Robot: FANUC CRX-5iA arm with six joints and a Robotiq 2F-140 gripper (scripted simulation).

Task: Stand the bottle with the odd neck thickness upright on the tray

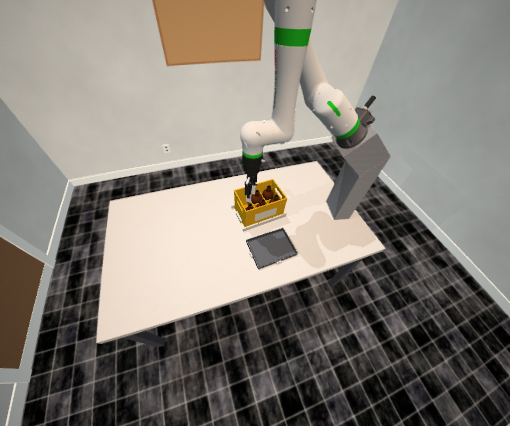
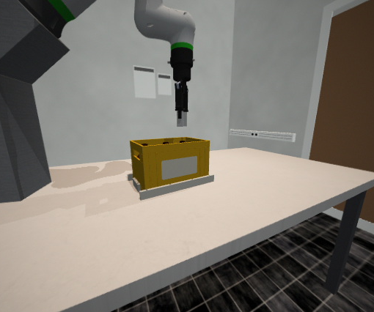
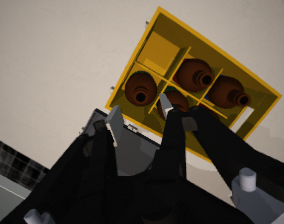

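Now: the brown bottle 80 mm behind my hand, 20 mm to the left of it and 170 mm below it. The rest, counted from my hand: crate (100 mm behind, 20 mm to the right, 180 mm below); dark grey tray (20 mm ahead, 230 mm to the left, 250 mm below).
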